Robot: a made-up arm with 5 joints. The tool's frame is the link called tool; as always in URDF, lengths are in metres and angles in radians. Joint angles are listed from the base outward. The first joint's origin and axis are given. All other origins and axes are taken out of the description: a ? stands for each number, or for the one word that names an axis. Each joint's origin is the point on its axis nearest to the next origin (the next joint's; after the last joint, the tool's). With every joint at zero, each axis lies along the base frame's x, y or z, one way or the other. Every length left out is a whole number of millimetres.
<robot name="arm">
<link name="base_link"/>
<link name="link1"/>
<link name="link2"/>
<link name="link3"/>
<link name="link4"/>
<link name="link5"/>
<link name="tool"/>
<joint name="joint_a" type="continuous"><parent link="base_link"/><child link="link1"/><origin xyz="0.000 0.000 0.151"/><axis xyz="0 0 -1"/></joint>
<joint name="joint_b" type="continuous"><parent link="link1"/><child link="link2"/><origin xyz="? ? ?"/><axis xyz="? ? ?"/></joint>
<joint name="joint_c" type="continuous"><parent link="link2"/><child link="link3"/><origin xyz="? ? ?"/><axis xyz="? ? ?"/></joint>
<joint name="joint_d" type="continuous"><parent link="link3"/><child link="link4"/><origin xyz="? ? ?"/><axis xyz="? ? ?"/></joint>
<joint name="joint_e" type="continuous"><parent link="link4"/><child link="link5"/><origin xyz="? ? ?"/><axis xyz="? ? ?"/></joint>
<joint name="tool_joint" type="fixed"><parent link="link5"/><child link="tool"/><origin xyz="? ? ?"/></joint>
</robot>
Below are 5 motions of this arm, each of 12 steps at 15 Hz.
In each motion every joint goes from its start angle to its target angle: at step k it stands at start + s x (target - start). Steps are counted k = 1, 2, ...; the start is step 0. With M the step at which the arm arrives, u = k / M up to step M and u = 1 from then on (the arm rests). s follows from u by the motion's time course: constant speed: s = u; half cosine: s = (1 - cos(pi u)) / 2; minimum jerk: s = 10 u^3 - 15 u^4 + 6 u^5.
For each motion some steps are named. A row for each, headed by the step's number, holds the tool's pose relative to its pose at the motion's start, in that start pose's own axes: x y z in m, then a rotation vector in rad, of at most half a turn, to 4 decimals.
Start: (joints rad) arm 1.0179 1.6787 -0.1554 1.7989 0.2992
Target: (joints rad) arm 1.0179 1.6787 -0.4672 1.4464 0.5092
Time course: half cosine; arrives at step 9
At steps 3, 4, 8, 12:
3: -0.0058 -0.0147 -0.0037 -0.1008 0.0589 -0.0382
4: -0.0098 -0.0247 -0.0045 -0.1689 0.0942 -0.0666
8: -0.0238 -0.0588 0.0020 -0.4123 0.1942 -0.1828
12: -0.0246 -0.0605 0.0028 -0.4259 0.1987 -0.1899

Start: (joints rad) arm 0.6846 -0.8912 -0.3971 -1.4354 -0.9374
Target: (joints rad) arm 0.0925 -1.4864 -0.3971 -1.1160 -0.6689
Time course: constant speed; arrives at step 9
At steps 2, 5, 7, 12:
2: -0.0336 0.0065 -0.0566 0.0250 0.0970 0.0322
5: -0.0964 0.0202 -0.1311 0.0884 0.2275 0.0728
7: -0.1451 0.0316 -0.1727 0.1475 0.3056 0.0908
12: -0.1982 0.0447 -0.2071 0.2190 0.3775 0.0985

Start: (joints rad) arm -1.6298 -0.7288 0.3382 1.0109 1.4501
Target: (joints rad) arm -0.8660 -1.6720 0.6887 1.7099 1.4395
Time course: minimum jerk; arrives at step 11
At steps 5, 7, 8, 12:
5: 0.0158 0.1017 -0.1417 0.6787 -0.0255 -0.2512
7: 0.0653 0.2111 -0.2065 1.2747 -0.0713 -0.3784
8: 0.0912 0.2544 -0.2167 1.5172 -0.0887 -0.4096
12: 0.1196 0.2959 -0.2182 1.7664 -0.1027 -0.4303

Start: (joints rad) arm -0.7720 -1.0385 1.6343 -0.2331 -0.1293
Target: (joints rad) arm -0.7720 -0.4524 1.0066 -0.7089 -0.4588
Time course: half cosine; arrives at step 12
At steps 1, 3, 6, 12:
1: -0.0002 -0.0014 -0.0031 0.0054 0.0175 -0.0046
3: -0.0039 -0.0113 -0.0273 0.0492 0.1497 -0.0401
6: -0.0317 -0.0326 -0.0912 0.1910 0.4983 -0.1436
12: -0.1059 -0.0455 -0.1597 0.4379 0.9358 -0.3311

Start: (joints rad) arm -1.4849 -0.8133 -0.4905 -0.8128 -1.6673
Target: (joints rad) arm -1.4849 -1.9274 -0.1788 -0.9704 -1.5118
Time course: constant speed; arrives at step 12
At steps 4, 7, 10, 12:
4: 0.0370 0.0619 0.0105 0.1985 -0.1627 0.2676
7: 0.0501 0.1141 0.0316 0.3271 -0.2756 0.4804
10: 0.0474 0.1662 0.0611 0.4350 -0.3831 0.7019
12: 0.0362 0.1986 0.0837 0.4941 -0.4531 0.8533

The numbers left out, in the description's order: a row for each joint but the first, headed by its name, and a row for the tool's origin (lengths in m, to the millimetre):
joint_b: xyz -0.163 0.364 0.000, axis -1 0 0
joint_c: xyz 0.000 -0.008 -0.004, axis 0 0 1
joint_d: xyz 0.079 0.093 0.000, axis 0 -1 0
joint_e: xyz 0.006 0.000 -0.039, axis 0 0 -1
tool: xyz 0.119 -0.100 0.000

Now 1 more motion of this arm.
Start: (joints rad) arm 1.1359 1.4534 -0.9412 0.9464 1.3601
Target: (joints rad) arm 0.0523 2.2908 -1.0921 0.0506 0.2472
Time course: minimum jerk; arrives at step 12
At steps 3, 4, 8, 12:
3: 0.0373 -0.0118 0.0091 0.0465 0.0074 0.0789
4: 0.0735 -0.0272 0.0169 0.0938 0.0077 0.1531
8: 0.2238 -0.1665 0.0167 0.3203 -0.0569 0.4321
12: 0.2540 -0.2338 -0.0080 0.3944 -0.0818 0.4876

